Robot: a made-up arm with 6 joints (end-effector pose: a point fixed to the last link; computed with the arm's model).
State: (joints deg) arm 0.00 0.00 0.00 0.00 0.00 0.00
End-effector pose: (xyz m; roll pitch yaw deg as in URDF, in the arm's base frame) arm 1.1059 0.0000 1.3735 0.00 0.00 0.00
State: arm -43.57 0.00 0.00 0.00 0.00 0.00
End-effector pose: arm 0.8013 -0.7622 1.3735 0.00 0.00 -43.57
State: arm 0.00 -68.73 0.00 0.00 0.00 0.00
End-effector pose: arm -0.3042 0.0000 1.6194 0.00 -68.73 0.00
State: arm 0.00 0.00 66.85 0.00 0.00 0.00
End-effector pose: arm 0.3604 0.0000 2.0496 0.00 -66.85 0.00
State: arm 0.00 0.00 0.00 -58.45 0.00 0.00
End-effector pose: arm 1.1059 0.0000 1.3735 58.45 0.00 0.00
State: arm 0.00 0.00 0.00 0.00 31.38 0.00
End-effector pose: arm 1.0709 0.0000 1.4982 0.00 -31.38 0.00
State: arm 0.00 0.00 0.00 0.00 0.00 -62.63
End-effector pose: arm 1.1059 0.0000 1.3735 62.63 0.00 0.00
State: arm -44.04 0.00 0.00 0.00 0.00 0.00
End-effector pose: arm 0.7950 -0.7688 1.3735 0.00 0.00 -44.04
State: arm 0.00 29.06 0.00 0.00 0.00 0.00
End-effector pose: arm 1.4356 0.0000 0.8294 0.00 29.06 0.00
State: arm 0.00 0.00 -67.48 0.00 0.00 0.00
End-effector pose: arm 0.7693 0.0000 0.4162 0.00 67.48 0.00
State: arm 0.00 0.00 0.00 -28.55 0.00 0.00
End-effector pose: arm 1.1059 0.0000 1.3735 28.55 0.00 0.00
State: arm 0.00 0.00 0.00 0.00 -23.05 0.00
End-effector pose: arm 1.0868 0.0000 1.2798 0.00 23.05 0.00
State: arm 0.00 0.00 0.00 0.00 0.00 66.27
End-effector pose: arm 1.1059 0.0000 1.3735 -66.27 0.00 0.00
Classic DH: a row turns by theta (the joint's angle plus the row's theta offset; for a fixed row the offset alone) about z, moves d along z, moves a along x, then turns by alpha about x. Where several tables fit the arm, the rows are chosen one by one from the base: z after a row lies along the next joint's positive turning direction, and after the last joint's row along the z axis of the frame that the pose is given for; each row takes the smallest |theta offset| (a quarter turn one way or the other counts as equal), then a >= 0, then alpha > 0; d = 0 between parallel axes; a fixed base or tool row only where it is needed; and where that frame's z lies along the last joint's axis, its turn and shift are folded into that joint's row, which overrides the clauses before.
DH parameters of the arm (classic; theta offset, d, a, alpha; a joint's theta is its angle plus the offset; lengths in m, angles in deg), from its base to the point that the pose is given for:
joint 1: 0 0.4654 0.221 -90
joint 2: -90 0 0.6814 180
joint 3: 0 0 0.2267 -90
joint 4: 0 -0.6455 0 90
joint 5: 0 0 0 -90
joint 6: 90 -0.2394 0 90
tool (fixed): -90 0 0 0

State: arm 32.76 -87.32 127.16 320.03 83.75 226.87
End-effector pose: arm -0.5746 -0.5515 -0.2201 86.14 43.60 -29.10
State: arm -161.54 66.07 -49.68 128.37 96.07 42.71
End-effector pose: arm -0.5532 -0.3814 0.1489 -21.26 -21.31 -38.35
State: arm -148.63 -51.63 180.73 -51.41 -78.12 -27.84
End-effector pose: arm 0.6706 0.1944 0.2890 -122.94 -12.11 -20.10
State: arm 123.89 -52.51 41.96 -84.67 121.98 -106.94
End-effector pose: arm 0.5051 -0.3894 1.3781 -67.79 32.29 31.36
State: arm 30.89 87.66 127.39 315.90 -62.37 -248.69
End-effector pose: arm 1.1566 0.8639 1.0340 -78.25 11.12 69.82
